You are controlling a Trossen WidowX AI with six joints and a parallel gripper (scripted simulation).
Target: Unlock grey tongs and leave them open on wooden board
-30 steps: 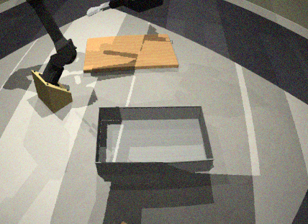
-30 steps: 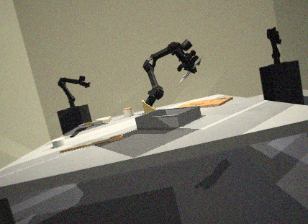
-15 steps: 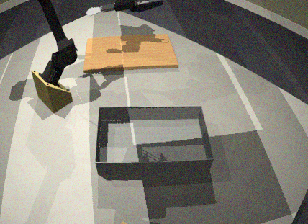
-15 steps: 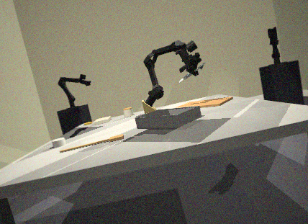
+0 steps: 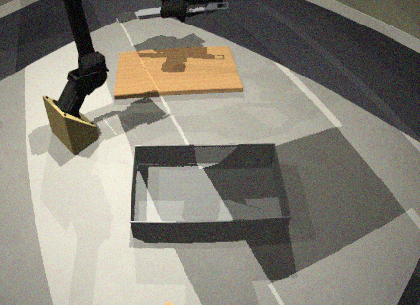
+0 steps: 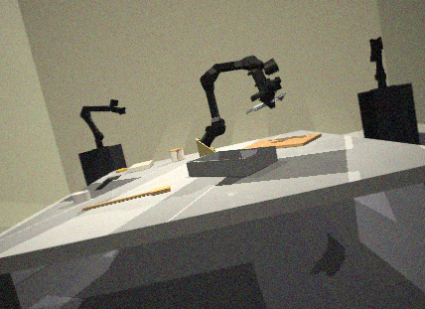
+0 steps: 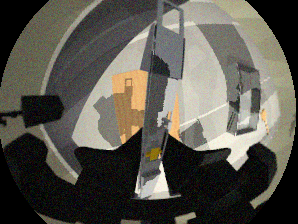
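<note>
My gripper tip is 30 mm past the wooden board and 180 mm above it. Also, from my gripper tip: cup: 240 mm behind, 580 mm to the right, 160 mm below; grey roasting tin: 370 mm ahead, 250 mm to the right, 160 mm below; yellow lock: 10 mm to the right, 40 mm above.
</note>
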